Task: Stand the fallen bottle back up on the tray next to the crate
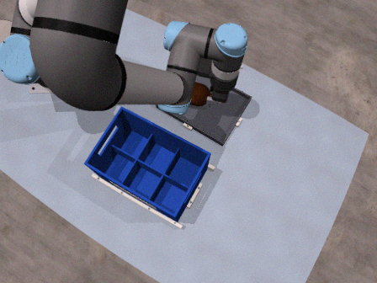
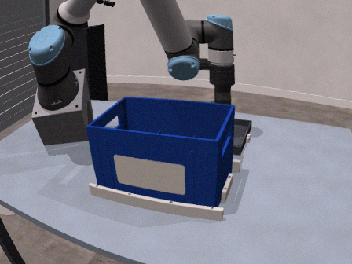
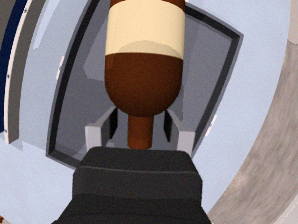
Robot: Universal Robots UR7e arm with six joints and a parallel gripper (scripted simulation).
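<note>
The dark tray lies 4 cm below my hand, 2 cm behind it and 1 cm to the right of it. The rest, counted from my hand: blue crate: 30 cm to the right, 3 cm above, 2 cm behind; then bottle: 5 cm behind, 2 cm to the right, 1 cm below.
</note>
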